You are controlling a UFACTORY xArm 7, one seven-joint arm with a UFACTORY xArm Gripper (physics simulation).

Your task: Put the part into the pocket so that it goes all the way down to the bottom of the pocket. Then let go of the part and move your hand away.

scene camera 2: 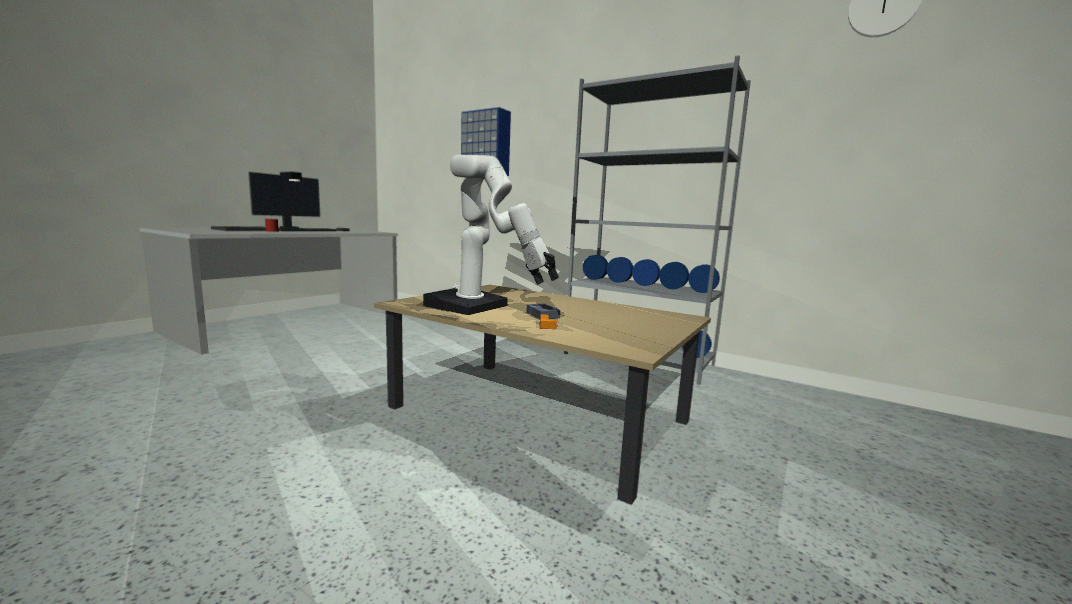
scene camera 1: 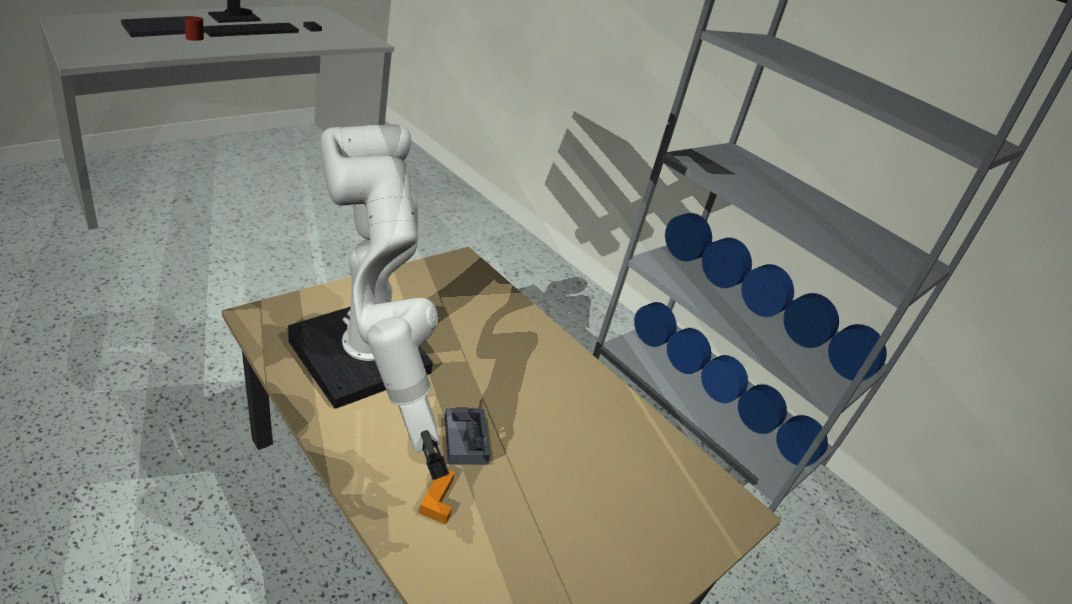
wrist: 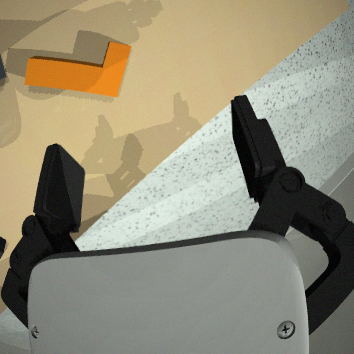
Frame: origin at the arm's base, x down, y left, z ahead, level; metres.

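Seen in the pictures: gripper, fingertip midpoint: (scene camera 2: pixel 547 281) (scene camera 1: pixel 436 461) (wrist: pixel 144 135); arm's base, link origin: (scene camera 2: pixel 470 295).
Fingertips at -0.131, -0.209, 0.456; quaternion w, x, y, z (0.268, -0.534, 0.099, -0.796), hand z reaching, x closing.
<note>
Offsets run from my fingertips to a thing's top centre, as dx, dy, dz. Level surfaces: height alone.
The orange L-shaped part @(+0.148, +0.054, -0.011) (scene camera 1: pixel 434 506) (scene camera 2: pixel 548 323) (wrist: pixel 72 76) lies flat on the table. The dark grey block with the pocket @(+0.142, +0.208, -0.095) (scene camera 1: pixel 466 458) (scene camera 2: pixel 540 310) stands on the table beside the part, nearer the arm's base; a sliver of the block (wrist: pixel 2 69) shows at the left edge of the wrist view. Shadows partly hide the inside of the pocket. My gripper (scene camera 1: pixel 438 474) (scene camera 2: pixel 546 279) (wrist: pixel 144 135) is open and empty. It hangs tilted above the table, well above the part and the block. In the wrist view the part lies beyond the fingertips, toward the upper left.
The wooden table @(dx +0.178) (scene camera 1: pixel 600 480) (scene camera 2: pixel 630 330) (wrist: pixel 165 65) bears the arm's black base plate (scene camera 1: pixel 337 393) (scene camera 2: pixel 450 302). A metal shelf rack (scene camera 1: pixel 776 496) (scene camera 2: pixel 577 150) with blue round objects stands beyond the table. A grey desk (scene camera 1: pixel 225 60) (scene camera 2: pixel 262 237) stands farther back.
</note>
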